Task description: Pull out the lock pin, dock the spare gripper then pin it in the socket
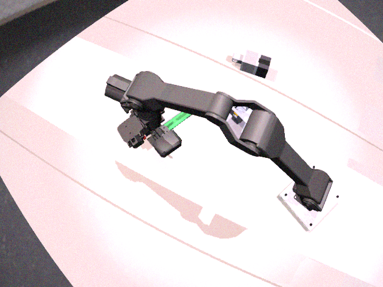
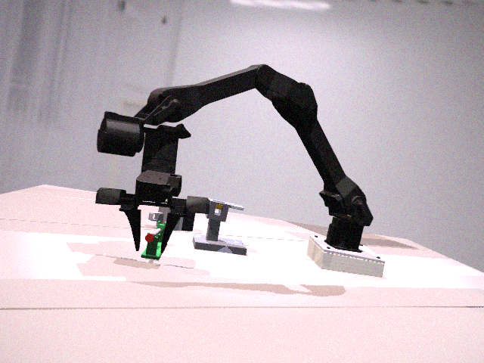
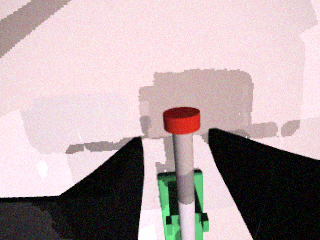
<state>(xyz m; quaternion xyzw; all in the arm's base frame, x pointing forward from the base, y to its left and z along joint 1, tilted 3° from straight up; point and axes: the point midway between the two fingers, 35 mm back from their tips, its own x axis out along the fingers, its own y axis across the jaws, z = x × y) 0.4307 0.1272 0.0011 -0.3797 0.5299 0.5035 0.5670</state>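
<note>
Now: gripper tip 100 mm to the left of the green rack and 20 mm past it. Round my gripper tip: spare gripper: 350 mm to the right, 80 mm behind, 10 mm above; grey mount: 180 mm to the right, 160 mm behind, 30 mm above.
</note>
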